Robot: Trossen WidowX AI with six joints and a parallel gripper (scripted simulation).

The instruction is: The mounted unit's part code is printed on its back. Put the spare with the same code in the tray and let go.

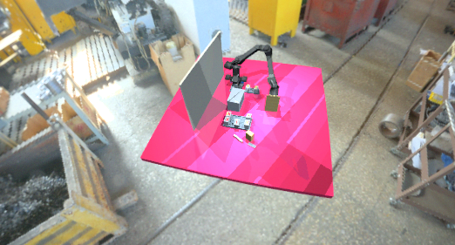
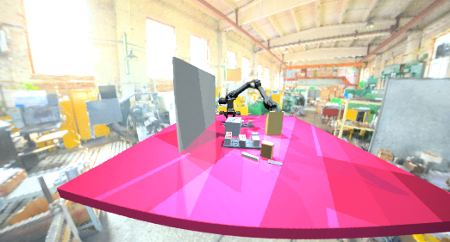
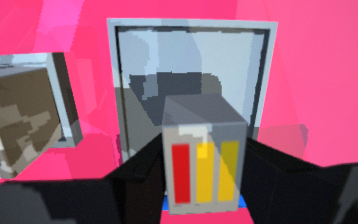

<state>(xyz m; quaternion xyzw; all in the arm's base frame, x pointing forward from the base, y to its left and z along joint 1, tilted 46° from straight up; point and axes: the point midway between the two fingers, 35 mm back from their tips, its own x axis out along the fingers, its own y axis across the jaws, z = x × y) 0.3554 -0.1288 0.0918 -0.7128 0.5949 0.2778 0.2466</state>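
Right now my gripper tip is 20 mm above the rimmed tray. Round my gripper tip: grey rack: 130 mm behind, 380 mm to the left, 20 mm below; then tall upright panel: 170 mm ahead, 200 mm to the left, 200 mm above; then grey mounted unit: 60 mm behind, 200 mm to the left, 30 mm above.
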